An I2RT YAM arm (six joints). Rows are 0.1 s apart.
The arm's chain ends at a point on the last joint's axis. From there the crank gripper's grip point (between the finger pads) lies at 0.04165 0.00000 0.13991 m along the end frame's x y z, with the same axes.
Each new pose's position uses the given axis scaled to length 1; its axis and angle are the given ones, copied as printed.
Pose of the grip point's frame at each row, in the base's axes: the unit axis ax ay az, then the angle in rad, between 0 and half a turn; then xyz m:
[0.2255 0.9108 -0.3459 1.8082 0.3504 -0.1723 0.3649]
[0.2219 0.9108 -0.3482 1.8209 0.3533 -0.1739 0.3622]
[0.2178 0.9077 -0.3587 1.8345 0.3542 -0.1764 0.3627]
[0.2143 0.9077 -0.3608 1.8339 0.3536 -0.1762 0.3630]
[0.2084 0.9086 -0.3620 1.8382 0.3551 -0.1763 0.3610]
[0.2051 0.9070 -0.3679 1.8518 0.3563 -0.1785 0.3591]
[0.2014 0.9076 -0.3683 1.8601 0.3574 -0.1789 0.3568]
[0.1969 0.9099 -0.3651 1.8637 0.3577 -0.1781 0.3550]
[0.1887 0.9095 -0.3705 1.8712 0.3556 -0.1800 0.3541]
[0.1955 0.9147 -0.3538 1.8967 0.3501 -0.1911 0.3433]
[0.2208 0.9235 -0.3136 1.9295 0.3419 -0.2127 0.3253]
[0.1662 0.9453 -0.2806 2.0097 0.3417 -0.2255 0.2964]
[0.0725 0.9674 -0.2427 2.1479 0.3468 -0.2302 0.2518]
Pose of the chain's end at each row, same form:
[0.2255 0.9108 -0.3459 1.8082 0.2472 -0.0838 0.4180]
[0.2219 0.9108 -0.3482 1.8209 0.2511 -0.0849 0.4164]
[0.2178 0.9077 -0.3587 1.8345 0.2537 -0.0855 0.4171]
[0.2143 0.9077 -0.3608 1.8339 0.2530 -0.0852 0.4170]
[0.2084 0.9086 -0.3620 1.8382 0.2546 -0.0854 0.4153]
[0.2051 0.9070 -0.3679 1.8518 0.2572 -0.0865 0.4140]
[0.2014 0.9076 -0.3683 1.8601 0.2587 -0.0869 0.4125]
[0.1969 0.9099 -0.3651 1.8637 0.2587 -0.0869 0.4115]
[0.1887 0.9095 -0.3705 1.8712 0.2571 -0.0882 0.4106]
[0.1955 0.9147 -0.3538 1.8967 0.2529 -0.1013 0.4049]
[0.2208 0.9235 -0.3136 1.9295 0.2459 -0.1283 0.3957]
[0.1662 0.9453 -0.2806 2.0097 0.2473 -0.1503 0.3786]
[0.0725 0.9674 -0.2427 2.1479 0.2596 -0.1670 0.3503]

